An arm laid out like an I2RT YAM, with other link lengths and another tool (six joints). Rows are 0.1 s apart.
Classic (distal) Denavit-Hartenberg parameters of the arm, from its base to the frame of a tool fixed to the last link. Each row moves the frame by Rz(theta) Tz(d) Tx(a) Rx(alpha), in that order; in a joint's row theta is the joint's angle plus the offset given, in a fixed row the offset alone. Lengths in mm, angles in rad.
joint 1: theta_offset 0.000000  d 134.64  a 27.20  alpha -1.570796
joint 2: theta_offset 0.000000  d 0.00  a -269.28  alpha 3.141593
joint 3: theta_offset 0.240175  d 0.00  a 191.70  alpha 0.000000
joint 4: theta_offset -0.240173  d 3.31  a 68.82  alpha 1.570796
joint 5: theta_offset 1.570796  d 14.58  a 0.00  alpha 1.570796
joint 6: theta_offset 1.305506  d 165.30  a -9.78  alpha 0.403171
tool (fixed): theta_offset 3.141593  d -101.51  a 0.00  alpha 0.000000
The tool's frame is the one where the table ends.
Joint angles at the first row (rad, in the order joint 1, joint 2, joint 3, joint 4, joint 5, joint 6):
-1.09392 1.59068 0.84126 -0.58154 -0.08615 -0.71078
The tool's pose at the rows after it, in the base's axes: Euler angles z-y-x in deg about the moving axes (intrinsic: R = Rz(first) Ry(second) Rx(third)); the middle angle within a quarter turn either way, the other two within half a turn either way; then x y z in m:
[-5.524 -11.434 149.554 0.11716 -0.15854 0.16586]
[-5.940 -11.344 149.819 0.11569 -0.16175 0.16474]
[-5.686 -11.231 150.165 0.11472 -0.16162 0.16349]
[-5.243 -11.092 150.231 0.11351 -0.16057 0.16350]
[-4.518 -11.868 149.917 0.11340 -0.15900 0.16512]
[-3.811 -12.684 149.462 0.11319 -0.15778 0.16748]
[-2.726 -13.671 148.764 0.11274 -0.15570 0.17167]
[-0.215 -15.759 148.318 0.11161 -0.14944 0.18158]
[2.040 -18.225 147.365 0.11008 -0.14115 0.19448]
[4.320 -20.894 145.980 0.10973 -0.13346 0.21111]
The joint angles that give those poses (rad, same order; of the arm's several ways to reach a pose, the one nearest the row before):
-1.10645 1.61626 0.86084 -0.59982 -0.09866 -0.72121
-1.12038 1.62875 0.86706 -0.59895 -0.10130 -0.72843
-1.12442 1.63387 0.86432 -0.59813 -0.10467 -0.73764
-1.12642 1.63101 0.86137 -0.60131 -0.10519 -0.74775
-1.12599 1.61856 0.85660 -0.59852 -0.11624 -0.75688
-1.12666 1.60425 0.85467 -0.59825 -0.12702 -0.76617
-1.12658 1.58150 0.85516 -0.60462 -0.13986 -0.77978
-1.12602 1.53703 0.86400 -0.63997 -0.17822 -0.81305
-1.12444 1.47601 0.87597 -0.68517 -0.21836 -0.83648
-1.11915 1.41399 0.90963 -0.74559 -0.25896 -0.85188

